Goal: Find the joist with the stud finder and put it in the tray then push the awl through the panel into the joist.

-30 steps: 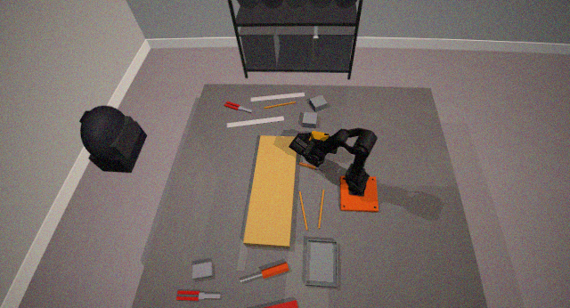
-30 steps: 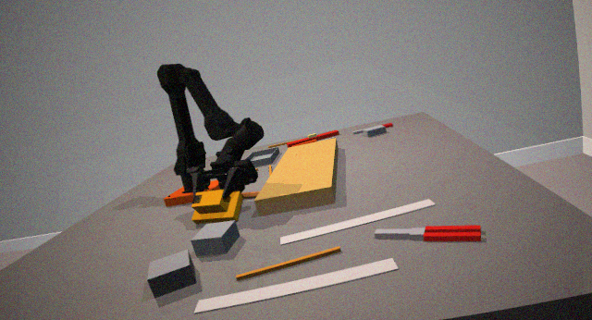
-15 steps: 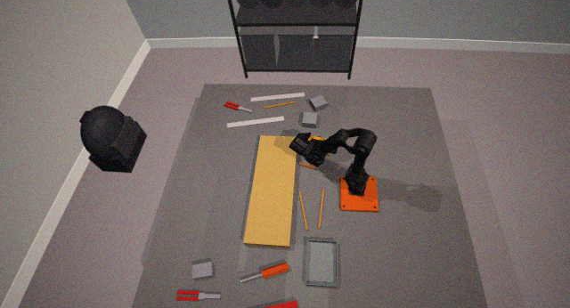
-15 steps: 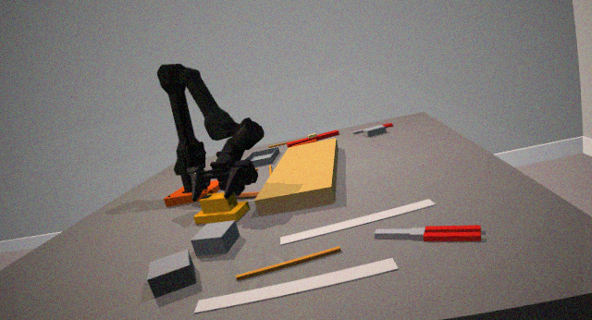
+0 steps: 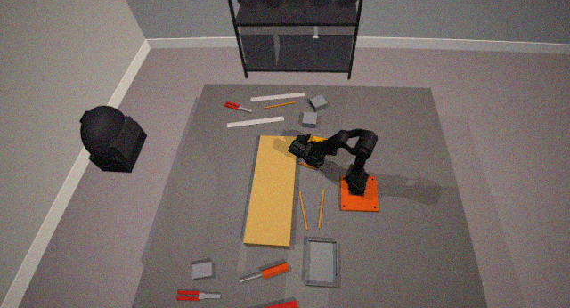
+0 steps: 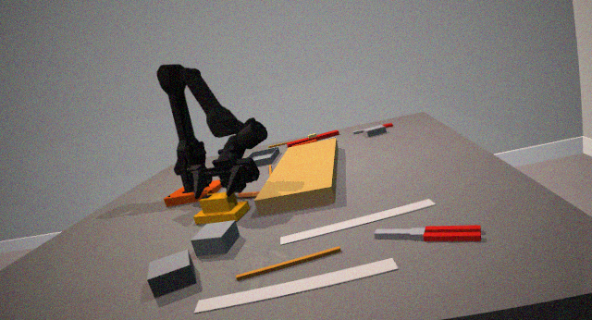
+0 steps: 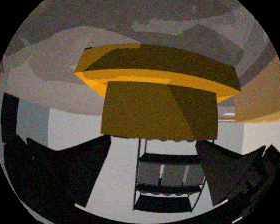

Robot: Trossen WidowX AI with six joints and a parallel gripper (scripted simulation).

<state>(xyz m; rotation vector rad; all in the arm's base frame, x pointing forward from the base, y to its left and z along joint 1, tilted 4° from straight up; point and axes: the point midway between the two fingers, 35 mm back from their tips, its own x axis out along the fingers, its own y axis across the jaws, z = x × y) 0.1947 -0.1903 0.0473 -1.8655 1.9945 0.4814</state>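
My gripper tip is 2 cm to the right of the stud finder, 2 cm above it and 1 cm past it. Also, from my gripper tip: indicator window: 3 cm behind, 2 cm to the left; grey tray: 55 cm to the left, 9 cm behind, 5 cm below; awl: 14 cm to the left, 6 cm below.
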